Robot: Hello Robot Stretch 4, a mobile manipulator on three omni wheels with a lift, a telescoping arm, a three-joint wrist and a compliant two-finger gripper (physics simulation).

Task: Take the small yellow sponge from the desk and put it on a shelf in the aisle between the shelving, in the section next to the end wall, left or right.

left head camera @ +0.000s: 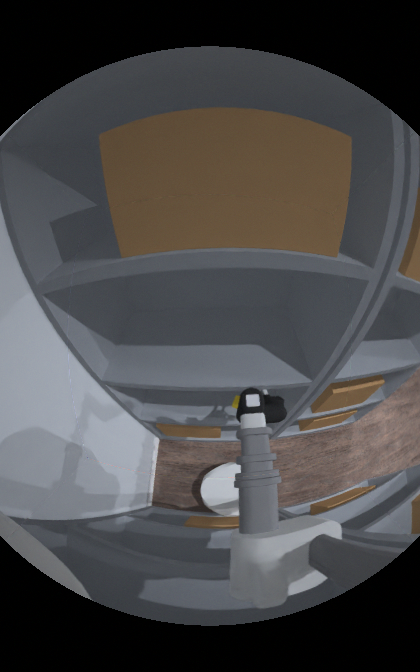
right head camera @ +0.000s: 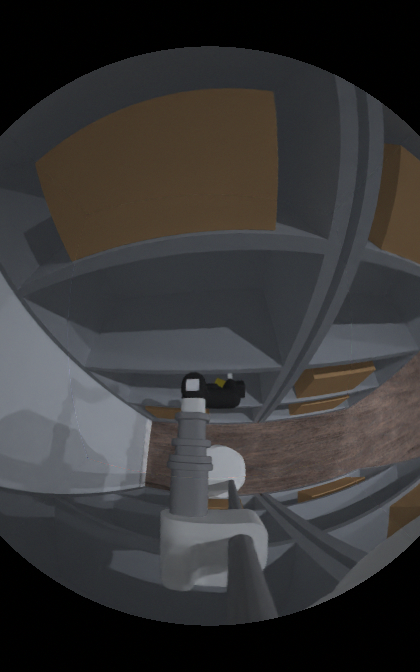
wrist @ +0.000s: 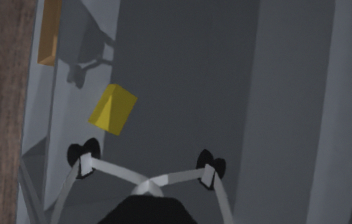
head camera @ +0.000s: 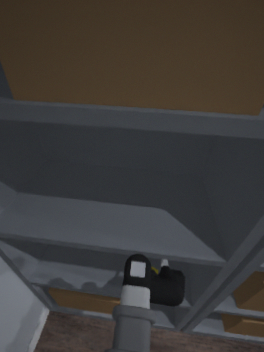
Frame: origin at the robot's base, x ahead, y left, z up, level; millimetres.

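Seen in the pictures: gripper, between the fingertips: [wrist: 149, 156] [head camera: 160, 264].
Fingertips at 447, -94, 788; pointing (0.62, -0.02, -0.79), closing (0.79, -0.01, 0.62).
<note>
Pixels of each thing's top centre, then the offset from my fingertips to it, as dx, dy, dz. "*": a spot on its surface instead. Level surfaces: height alone.
- small yellow sponge, centre of its top: [wrist: 117, 110] [head camera: 147, 270] +72, +37, -237
- low shelf board, height of its surface: dz -282
- large brown box, a spot on its surface: [head camera: 130, 55] * -28, +134, +710
- lower brown box, centre of its top: [head camera: 91, 272] +121, +384, -469
The small yellow sponge [wrist: 112, 110] [head camera: 155, 271] [left head camera: 236, 401] [right head camera: 220, 382] is over a low shelf board [wrist: 75, 115] in the section next to the end wall [head camera: 15, 295] [left head camera: 40, 370] [right head camera: 40, 350], which stands at the left. In the wrist view the sponge lies turned at an angle, beyond the fingertips and nearer the left one. I cannot tell whether it rests flat on the board. My gripper [wrist: 149, 156] is open, its fingers wide apart with nothing between them and apart from the sponge. In the head views the wrist hides most of the fingers.
A large brown box [head camera: 130, 55] [left head camera: 225, 185] [right head camera: 175, 165] fills an upper shelf. A lower brown box [head camera: 85, 300] [left head camera: 190, 431] [wrist: 48, 35] lies below the sponge's shelf. A section divider [head camera: 200, 305] stands right of the gripper. More shelving stands behind the arm.
</note>
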